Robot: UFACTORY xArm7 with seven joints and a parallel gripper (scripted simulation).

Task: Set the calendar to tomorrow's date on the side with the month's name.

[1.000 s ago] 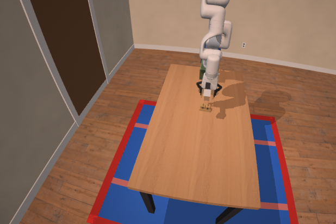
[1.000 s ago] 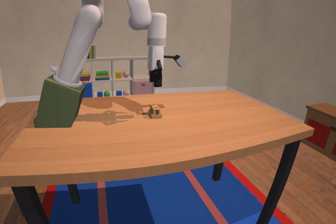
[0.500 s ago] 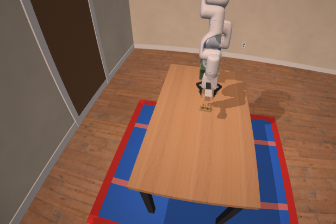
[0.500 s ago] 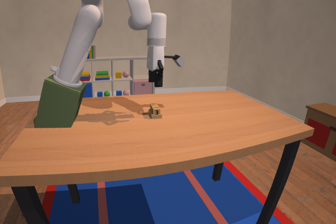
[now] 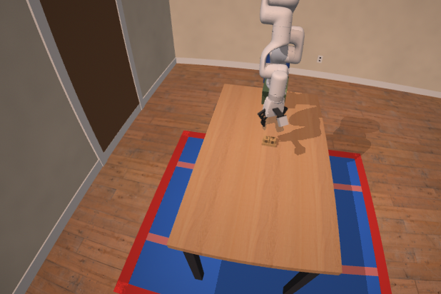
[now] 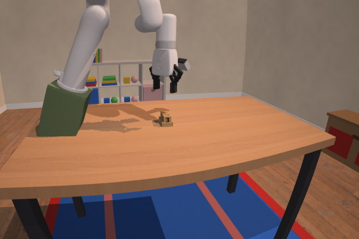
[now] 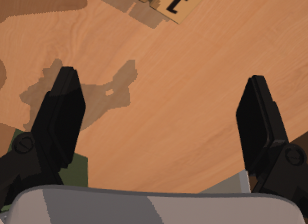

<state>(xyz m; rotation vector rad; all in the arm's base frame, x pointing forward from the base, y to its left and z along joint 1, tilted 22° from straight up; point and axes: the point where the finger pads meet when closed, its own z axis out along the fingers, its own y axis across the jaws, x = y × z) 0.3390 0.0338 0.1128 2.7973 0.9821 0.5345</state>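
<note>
Now: the wooden digit cube 120 mm below my hand, 10 mm to the right of it and 10 mm ahead of it. Round my hand: low tray 140 mm below, 10 mm to the left, 10 mm ahead; wooden cube 120 mm below, 30 mm to the left, 10 mm ahead.
</note>
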